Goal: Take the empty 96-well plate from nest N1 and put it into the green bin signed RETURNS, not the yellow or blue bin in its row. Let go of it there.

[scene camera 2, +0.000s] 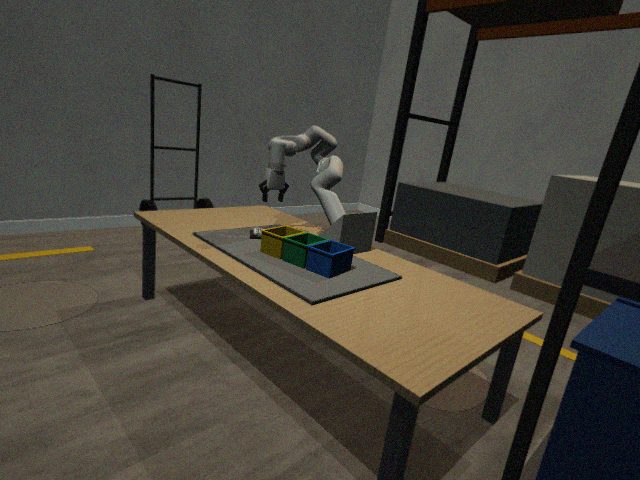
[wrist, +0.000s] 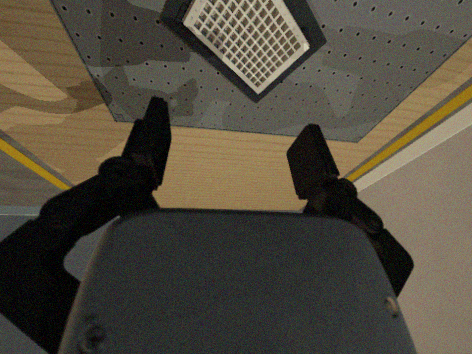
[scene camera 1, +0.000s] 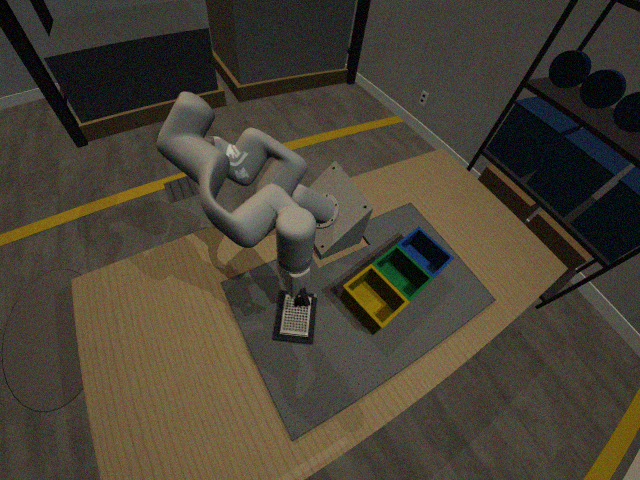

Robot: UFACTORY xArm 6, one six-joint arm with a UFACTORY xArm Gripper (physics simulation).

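Seen in the pictures: gripper, fingertip midpoint: [scene camera 2: 272, 201] [wrist: 237, 129]; arm's base at its link origin: [scene camera 2: 342, 228] [scene camera 1: 324, 211].
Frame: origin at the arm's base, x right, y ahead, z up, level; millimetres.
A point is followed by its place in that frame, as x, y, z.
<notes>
The white 96-well plate [scene camera 1: 295, 321] {289, 271, -66} [wrist: 245, 42] {282, 249, -65} sits flat in the dark nest [scene camera 1: 293, 339] {321, 312, -79} [wrist: 210, 56] {305, 206, -79} on the grey mat. Its wells look empty. My gripper [scene camera 1: 301, 298] {276, 232, 87} [scene camera 2: 272, 197] {276, 232, 87} [wrist: 237, 129] {276, 232, 87} is open, pointing down with nothing between its fingers. In scene camera 2 it hangs well above the mat; in the wrist view the plate is beyond the fingertips, at the top edge and partly cut off. The green bin [scene camera 1: 403, 273] {-128, 330, -75} [scene camera 2: 294, 253] {-86, 418, -42} stands between the yellow bin [scene camera 1: 373, 297] {22, 338, -85} [scene camera 2: 271, 245] {42, 431, -44} and the blue bin [scene camera 1: 426, 253] {-256, 321, -61} [scene camera 2: 325, 260] {-240, 403, -24}. No bin sign is readable.
The perforated grey mat [scene camera 1: 336, 382] {283, 484, -91} [scene camera 2: 351, 285] {-361, 375, -91} [wrist: 350, 90] {346, 437, -91} lies on the wooden table [scene camera 1: 155, 361] {705, 152, -104} [scene camera 2: 439, 315] {-680, 282, -103}. The robot's base block [scene camera 1: 341, 206] {-40, 40, 43} [scene camera 2: 361, 229] {-107, -14, 20} stands behind the bins. A shelf rack [scene camera 1: 504, 113] stands beyond the table.
</notes>
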